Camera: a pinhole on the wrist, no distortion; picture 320 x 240 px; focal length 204.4 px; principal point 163.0 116.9 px. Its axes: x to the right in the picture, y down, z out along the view. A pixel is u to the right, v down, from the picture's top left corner.
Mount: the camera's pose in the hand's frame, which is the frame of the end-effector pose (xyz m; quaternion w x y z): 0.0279 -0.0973 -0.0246 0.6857 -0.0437 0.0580 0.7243
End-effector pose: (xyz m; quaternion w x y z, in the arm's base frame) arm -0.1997 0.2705 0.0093 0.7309 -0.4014 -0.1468 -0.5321
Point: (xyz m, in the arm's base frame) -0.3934 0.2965 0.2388
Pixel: outside the picture
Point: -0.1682 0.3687 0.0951
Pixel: 255.2 145.4
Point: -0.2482 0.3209 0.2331
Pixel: 89.2 55.0
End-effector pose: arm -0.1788 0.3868 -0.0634 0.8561 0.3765 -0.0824 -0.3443
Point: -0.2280 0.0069 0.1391
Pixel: 144.9 42.4
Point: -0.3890 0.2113 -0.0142
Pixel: 81.3 192.2
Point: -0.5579 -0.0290 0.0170
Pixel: 18.6 152.0
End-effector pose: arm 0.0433 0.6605 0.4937 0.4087 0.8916 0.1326 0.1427
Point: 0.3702 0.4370 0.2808
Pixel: 182.4 43.7
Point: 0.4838 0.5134 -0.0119
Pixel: 77.1 35.5
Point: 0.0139 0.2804 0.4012
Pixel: 287.8 226.9
